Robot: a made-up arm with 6 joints.
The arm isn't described. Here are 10 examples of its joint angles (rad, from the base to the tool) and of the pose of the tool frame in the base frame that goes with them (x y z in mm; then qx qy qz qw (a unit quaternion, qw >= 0)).
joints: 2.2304 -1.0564 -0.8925 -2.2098 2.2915 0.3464
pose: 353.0 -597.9 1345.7 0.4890 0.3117 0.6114 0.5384
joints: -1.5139 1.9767 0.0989 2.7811 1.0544 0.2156
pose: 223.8 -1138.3 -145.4 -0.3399 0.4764 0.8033 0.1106
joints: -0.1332 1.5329 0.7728 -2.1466 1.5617 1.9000
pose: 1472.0 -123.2 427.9 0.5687 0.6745 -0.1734 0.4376
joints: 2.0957 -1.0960 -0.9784 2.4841 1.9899 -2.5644
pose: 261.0 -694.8 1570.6 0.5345 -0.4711 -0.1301 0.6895
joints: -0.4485 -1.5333 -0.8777 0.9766 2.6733 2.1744
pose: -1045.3 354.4 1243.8 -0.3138 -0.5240 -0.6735 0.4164
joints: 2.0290 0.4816 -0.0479 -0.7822 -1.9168 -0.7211
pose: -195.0 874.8 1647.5 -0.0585 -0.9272 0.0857 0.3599
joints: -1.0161 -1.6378 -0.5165 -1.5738 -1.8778 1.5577
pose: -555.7 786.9 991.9 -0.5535 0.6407 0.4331 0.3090
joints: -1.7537 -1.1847 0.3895 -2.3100 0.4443 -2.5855
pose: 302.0 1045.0 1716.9 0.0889 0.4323 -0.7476 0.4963
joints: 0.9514 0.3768 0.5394 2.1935 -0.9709 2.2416
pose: 427.5 741.6 2210.3 0.3390 -0.3946 0.8348 0.1803
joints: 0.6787 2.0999 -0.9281 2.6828 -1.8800 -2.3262
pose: 514.5 612.3 25.2 -0.3523 0.9002 0.2529 0.0396
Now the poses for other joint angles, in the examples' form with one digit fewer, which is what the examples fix.
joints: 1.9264 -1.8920 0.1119 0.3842 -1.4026 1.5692
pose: 715 -1304 723 -0.722 0.139 0.476 0.483
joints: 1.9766 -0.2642 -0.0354 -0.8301 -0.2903 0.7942
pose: 127 159 1994 0.428 -0.202 -0.849 0.234
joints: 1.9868 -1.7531 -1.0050 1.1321 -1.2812 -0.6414
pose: 587 -1013 968 -0.251 0.482 0.787 0.290
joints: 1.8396 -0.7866 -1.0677 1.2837 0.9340 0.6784
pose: 227 -427 1830 -0.848 -0.348 0.378 0.126
